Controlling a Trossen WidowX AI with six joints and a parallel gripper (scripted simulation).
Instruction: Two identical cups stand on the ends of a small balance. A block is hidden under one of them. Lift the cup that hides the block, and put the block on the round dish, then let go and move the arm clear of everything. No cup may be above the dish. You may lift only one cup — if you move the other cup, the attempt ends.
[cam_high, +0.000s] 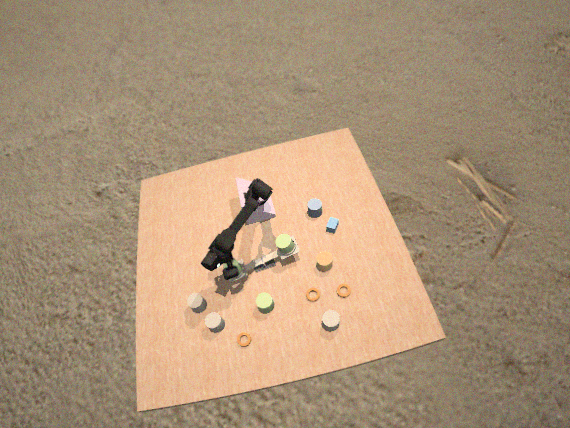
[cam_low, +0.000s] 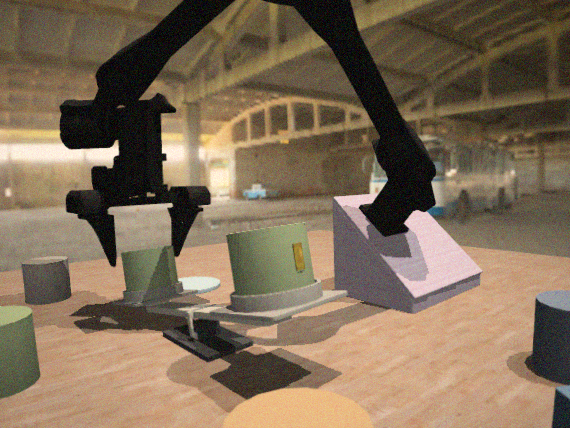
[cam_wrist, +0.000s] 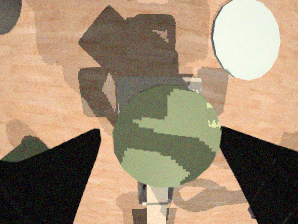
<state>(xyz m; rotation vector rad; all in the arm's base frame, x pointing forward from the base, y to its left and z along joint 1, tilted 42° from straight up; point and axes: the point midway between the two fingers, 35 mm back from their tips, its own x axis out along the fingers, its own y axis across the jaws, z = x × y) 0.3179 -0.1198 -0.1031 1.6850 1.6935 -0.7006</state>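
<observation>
My gripper tip is now 3 cm above the small block, 1 cm to the right of it and 1 cm past it. Also, from my gripper tip: pale round dish 11 cm behind, 9 cm to the right, 7 cm below; then small balance 14 cm to the left, 4 cm below, 1 cm behind; then orange cylinder 42 cm to the left, 8 cm ahead, 4 cm below.
</observation>
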